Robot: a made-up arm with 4 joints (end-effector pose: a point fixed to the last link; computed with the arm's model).
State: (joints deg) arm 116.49 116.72 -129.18 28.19
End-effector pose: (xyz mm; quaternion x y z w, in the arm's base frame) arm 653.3 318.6 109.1 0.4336 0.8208 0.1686 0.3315
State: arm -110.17 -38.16 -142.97 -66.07
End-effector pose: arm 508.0 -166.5 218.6 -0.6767 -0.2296 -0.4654 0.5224
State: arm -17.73 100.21 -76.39 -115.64
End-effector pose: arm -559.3 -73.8 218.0 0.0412 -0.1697 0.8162 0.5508
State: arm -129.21 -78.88 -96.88 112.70
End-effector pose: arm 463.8 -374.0 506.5 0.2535 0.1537 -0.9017 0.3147
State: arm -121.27 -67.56 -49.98 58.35
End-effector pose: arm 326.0 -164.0 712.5 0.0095 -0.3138 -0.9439 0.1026
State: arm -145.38 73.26 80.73 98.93
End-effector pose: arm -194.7 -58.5 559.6 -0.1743 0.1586 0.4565 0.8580
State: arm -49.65 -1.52 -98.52 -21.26
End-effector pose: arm -282.9 -469.0 621.4 0.1892 -0.0560 0.9429 0.2685
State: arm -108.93 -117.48 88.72 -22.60
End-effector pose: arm 307.0 189.0 46.2 -0.1108 0.7282 0.1150 0.6665
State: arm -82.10 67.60 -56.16 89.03
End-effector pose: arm -464.8 -258.9 -58.5 -0.9309 0.1185 0.1736 0.2986
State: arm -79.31 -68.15 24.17 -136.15
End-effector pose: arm -98.5 -99.7 484.5 0.4852 -0.5169 -0.1787 0.6823
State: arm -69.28 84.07 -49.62 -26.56
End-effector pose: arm -566.7 -317.9 106.8 -0.4952 -0.1980 0.7741 0.3412
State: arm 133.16 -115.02 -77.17 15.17
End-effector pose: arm 20.2 687.6 173.3 -0.1854 -0.7444 -0.2791 0.5776
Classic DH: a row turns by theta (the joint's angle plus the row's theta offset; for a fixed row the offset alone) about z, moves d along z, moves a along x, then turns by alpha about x. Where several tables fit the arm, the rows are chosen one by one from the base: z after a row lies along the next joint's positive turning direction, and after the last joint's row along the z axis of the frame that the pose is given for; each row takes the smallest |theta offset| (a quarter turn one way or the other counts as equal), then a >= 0, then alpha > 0; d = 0 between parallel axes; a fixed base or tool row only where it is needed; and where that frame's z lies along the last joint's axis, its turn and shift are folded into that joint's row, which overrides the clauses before.
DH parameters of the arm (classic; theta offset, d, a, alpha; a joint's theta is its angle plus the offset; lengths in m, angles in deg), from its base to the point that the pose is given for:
base (fixed): 0 0 0 180
joint 1: -90 -0.2192 0.0112 90
joint 2: 0 0.2338 -0.0198 -90
joint 3: 90 -0.224 0.1003 90
joint 4: 0 0.3136 -0.049 90
tool (fixed): 0 0.213 0 0

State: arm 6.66 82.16 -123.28 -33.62
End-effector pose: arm -420.3 400.6 508.7 -0.0806 0.4554 0.6944 0.5513
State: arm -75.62 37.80 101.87 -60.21
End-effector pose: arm -174.7 143.4 432.6 -0.1139 -0.7423 -0.1823 0.6347
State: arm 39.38 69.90 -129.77 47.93
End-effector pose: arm -241.5 681.6 401.9 -0.2857 0.7557 0.5094 0.2962
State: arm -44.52 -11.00 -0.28 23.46
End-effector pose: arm -219.7 87.6 706.2 0.0098 0.2224 0.3894 0.8937
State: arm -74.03 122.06 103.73 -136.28
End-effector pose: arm -62.4 94.4 270.4 0.1216 0.7602 0.0303 0.6375
